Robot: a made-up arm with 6 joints.
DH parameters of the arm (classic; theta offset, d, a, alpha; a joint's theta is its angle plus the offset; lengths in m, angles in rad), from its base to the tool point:
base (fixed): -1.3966 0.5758 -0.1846 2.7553
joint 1: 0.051 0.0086 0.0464 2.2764
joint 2: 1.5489 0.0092 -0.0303 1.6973
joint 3: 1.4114 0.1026 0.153 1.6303
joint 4: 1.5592 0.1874 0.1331 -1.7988
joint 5: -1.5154 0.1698 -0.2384 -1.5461
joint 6: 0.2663 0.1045 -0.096 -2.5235
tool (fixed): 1.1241 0.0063 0 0
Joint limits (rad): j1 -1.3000..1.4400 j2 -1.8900..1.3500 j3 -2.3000..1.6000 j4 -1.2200..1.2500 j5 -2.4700..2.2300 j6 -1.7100..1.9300
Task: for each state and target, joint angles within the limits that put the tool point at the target. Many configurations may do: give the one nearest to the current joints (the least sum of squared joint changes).
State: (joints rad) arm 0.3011 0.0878 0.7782 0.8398 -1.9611 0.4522
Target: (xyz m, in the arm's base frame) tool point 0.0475 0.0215 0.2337
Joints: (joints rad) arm 0.4986 -0.0316 1.1081 1.2177 -1.6416 0.7417
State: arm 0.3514 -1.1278 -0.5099 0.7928 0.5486 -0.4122
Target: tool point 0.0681 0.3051 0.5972
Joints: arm 0.2527 -1.6125 0.0386 0.6017 0.7527 0.0020
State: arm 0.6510 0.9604 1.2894 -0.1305 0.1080 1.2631
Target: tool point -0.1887 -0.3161 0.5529
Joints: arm 0.4533 0.6393 1.1314 -0.6010 -0.1727 1.2517
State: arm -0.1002 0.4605 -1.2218 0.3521 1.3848 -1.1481
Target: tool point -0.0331 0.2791 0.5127
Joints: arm -0.1429 0.5709 -1.1833 0.4134 1.4908 -1.0577
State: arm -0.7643 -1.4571 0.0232 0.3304 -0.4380 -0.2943
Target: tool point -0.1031 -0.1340 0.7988
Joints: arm -0.9830 -1.2806 0.1381 0.5788 -0.4904 -0.2721
